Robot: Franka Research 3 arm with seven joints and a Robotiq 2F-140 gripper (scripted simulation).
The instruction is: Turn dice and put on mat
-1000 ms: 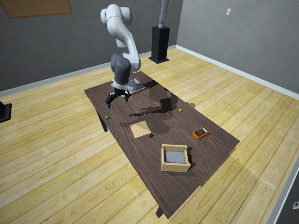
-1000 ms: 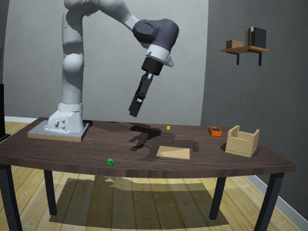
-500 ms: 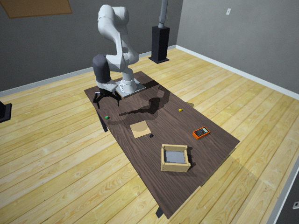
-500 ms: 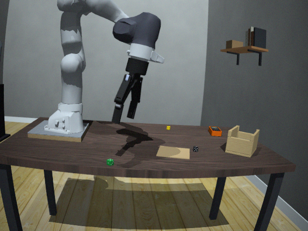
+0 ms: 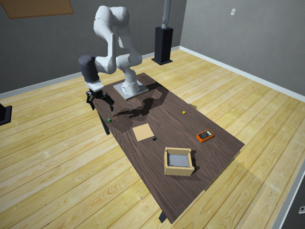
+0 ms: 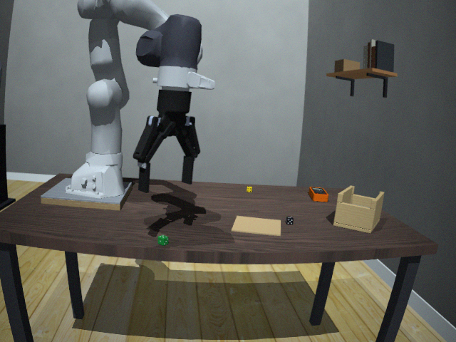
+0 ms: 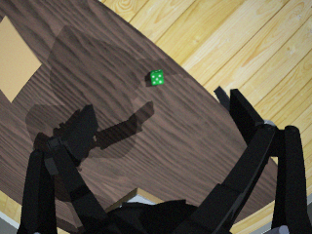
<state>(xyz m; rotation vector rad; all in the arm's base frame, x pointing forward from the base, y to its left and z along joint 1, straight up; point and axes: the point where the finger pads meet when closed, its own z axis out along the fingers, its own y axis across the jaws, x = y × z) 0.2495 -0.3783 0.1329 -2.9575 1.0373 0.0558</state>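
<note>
My hand is 150 mm above the green die, 20 mm to the right of it and 10 mm past it. From my hand the other things lie so: black die: 360 mm ahead, 230 mm to the left, 150 mm below; tan mat: 260 mm ahead, 200 mm to the left, 160 mm below; wooden box: 610 mm ahead, 240 mm to the left, 110 mm below.
</note>
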